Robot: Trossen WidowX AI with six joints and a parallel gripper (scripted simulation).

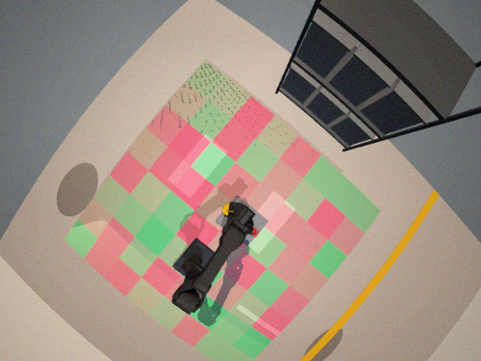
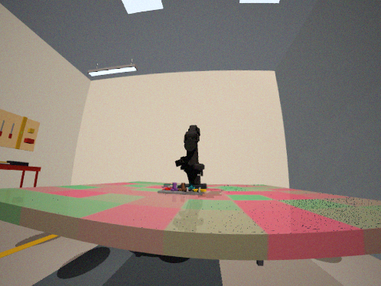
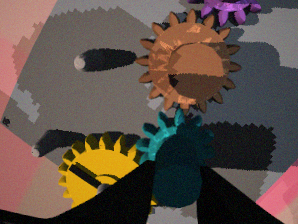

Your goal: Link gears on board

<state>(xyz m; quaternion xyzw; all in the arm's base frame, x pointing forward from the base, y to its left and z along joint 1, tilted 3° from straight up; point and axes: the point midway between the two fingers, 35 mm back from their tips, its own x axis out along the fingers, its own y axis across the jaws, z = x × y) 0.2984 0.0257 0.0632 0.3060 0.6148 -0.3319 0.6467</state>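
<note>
The brown gear lies 40 mm to the right of my gripper tip, 20 mm below it and 20 mm ahead of it. Also, from my gripper tip: purple gear 80 mm to the right, 40 mm ahead, 20 mm below; then yellow gear 50 mm to the left, 30 mm below, 10 mm ahead; then teal gear 10 mm below.
</note>
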